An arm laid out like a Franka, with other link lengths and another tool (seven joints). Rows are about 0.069 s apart.
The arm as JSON. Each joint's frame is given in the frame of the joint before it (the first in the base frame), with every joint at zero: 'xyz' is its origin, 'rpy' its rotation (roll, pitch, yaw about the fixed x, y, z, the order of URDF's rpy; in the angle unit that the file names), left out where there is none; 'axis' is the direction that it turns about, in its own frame. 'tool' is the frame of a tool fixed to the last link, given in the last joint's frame.
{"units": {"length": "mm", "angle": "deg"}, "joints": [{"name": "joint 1", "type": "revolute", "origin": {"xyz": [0.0, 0.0, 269.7]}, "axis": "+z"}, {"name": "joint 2", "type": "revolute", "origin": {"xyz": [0.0, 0.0, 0.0], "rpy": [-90.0, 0.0, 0.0]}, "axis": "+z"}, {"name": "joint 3", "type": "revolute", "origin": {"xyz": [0.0, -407.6, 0.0], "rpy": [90.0, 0.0, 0.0]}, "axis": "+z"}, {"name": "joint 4", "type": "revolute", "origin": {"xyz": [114.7, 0.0, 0.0], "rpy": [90.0, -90.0, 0.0]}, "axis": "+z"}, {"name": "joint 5", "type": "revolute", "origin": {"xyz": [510.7, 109.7, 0.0], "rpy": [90.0, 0.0, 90.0]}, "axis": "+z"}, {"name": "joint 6", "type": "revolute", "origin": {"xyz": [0.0, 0.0, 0.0], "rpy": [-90.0, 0.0, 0.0]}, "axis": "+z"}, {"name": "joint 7", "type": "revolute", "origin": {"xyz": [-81.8, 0.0, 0.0], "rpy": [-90.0, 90.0, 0.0]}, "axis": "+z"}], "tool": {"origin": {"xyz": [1.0, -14.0, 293.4], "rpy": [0.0, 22.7, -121.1]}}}
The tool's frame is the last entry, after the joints.
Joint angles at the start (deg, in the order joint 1, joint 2, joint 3, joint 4, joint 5, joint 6, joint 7): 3.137, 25.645, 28.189, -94.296, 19.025, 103.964, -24.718
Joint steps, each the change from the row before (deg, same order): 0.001, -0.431, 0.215, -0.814, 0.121, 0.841, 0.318; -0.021, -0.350, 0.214, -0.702, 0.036, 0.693, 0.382; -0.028, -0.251, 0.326, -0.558, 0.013, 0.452, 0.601; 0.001, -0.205, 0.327, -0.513, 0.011, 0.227, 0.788; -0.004, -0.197, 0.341, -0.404, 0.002, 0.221, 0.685; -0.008, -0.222, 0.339, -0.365, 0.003, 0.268, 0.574; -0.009, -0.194, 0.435, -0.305, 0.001, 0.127, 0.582; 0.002, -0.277, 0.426, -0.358, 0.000, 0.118, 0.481; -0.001, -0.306, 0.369, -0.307, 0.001, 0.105, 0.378
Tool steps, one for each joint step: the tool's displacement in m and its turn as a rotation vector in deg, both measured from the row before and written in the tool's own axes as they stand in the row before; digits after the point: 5 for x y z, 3 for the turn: -0.00264, 0.00231, 0.00262, 0.227, -0.135, 0.365; -0.00197, 0.00199, 0.00261, 0.149, -0.048, 0.394; -0.00267, 0.00326, 0.00262, -0.083, 0.040, 0.410; -0.00254, 0.00423, 0.00322, -0.327, 0.169, 0.485; -0.00272, 0.00405, 0.00212, -0.206, 0.114, 0.377; -0.00276, 0.00383, 0.00134, -0.074, 0.055, 0.295; -0.00337, 0.00510, 0.00134, -0.155, 0.119, 0.164; -0.00310, 0.00558, 0.00120, -0.076, 0.153, 0.072; -0.00255, 0.00507, 0.00037, 0.019, 0.117, 0.033
